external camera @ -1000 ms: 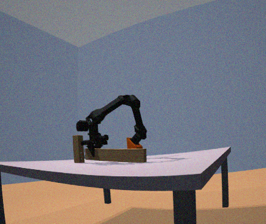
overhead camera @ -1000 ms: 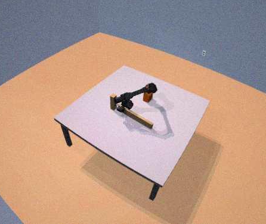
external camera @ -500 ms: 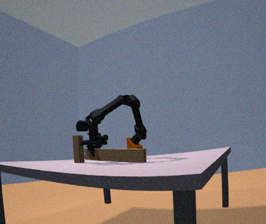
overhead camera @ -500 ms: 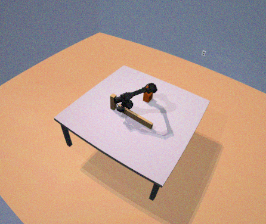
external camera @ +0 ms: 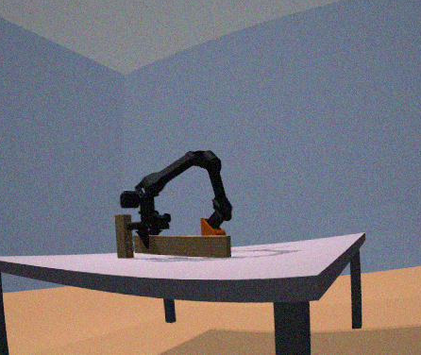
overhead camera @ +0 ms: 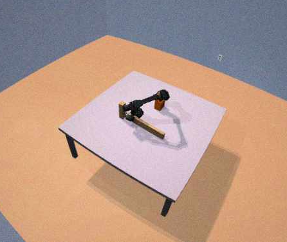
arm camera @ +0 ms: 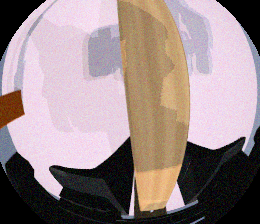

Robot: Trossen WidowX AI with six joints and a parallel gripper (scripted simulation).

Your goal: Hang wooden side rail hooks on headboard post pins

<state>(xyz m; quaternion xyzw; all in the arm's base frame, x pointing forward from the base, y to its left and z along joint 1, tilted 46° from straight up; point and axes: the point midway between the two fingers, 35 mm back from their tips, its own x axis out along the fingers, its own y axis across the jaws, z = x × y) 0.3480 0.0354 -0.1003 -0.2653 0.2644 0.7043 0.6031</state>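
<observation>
Right now the headboard post is 1 cm ahead of my gripper tip, 14 cm to the right of it and 4 cm above it.
</observation>
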